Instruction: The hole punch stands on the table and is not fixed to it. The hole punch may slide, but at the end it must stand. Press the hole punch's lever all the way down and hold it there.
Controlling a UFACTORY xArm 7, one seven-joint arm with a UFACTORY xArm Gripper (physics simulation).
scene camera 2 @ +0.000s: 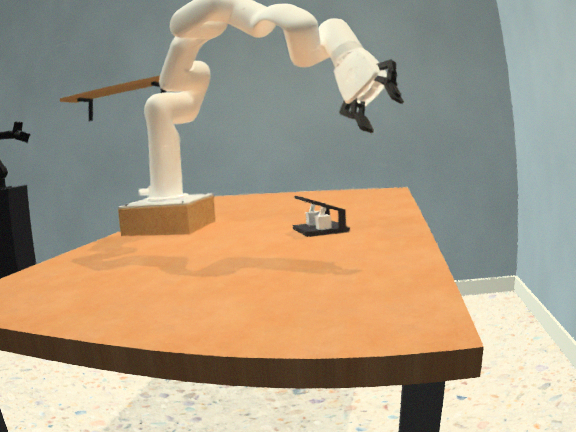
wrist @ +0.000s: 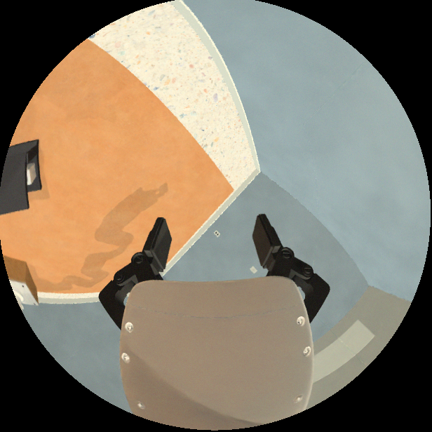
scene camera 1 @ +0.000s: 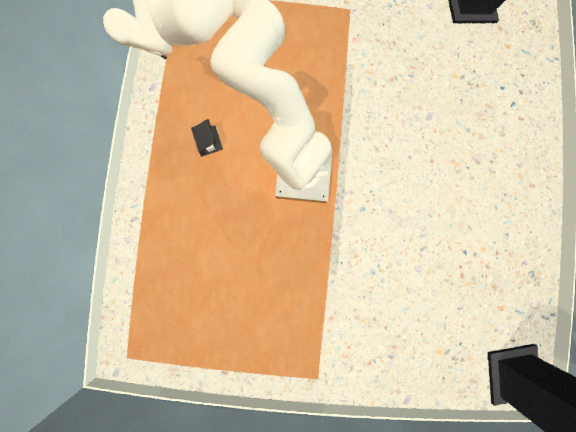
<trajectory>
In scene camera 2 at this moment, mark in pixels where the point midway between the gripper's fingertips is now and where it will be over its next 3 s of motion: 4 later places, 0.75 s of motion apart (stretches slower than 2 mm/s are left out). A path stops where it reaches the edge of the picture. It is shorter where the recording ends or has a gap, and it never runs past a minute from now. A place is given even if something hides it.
My gripper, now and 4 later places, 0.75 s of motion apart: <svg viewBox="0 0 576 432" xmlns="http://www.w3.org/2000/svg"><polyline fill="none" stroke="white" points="382,115 381,117 381,121 382,119 371,116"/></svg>
</trajectory>
